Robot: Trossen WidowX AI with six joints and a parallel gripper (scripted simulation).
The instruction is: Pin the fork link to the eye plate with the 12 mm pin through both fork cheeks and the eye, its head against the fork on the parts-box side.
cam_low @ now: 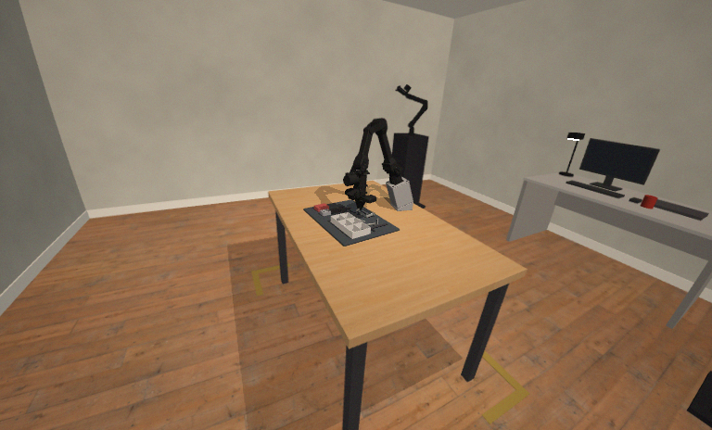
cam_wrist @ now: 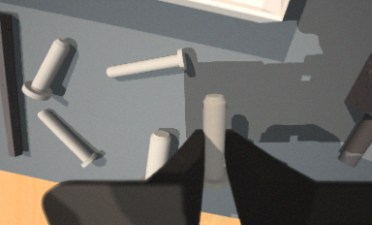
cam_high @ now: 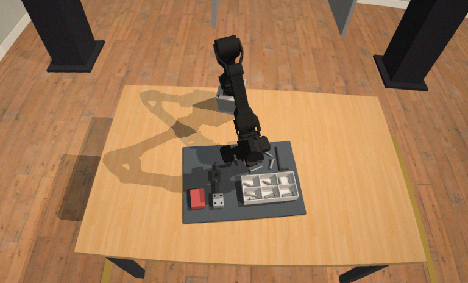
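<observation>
My gripper is now 100 mm to the left of the dark eye plate bar, 90 mm short of it and 70 mm above it. Round my hand: pale pin: 30 mm below; long black bar: 160 mm to the left, 70 mm below, 20 mm behind; white parts box: 110 mm ahead, 100 mm to the left, 70 mm below.
</observation>
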